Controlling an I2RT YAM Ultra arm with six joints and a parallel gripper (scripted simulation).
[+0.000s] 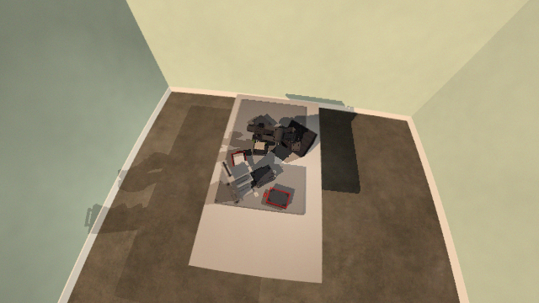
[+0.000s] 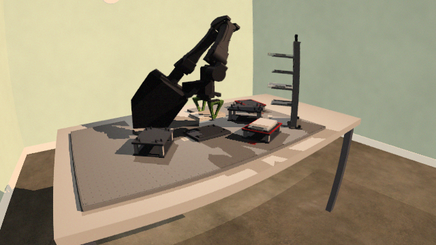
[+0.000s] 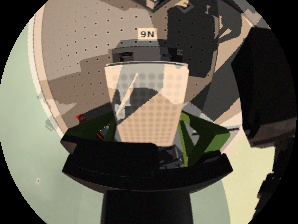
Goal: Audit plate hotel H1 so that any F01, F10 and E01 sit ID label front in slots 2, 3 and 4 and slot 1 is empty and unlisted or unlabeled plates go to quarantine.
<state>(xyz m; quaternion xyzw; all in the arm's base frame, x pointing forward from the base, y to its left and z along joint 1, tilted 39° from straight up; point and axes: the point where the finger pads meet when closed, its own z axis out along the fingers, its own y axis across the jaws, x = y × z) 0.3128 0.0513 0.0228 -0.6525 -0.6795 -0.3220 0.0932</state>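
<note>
The dark N6 nest is 8 cm below my hand and 1 cm to the right of it. The rest, counted from my hand: hotel post (44 cm to the left, 12 cm above, 8 cm ahead); then N6 tag (11 cm to the right, 8 cm below, 1 cm ahead); then L1 tag (19 cm to the right, 8 cm below, 4 cm behind).
</note>
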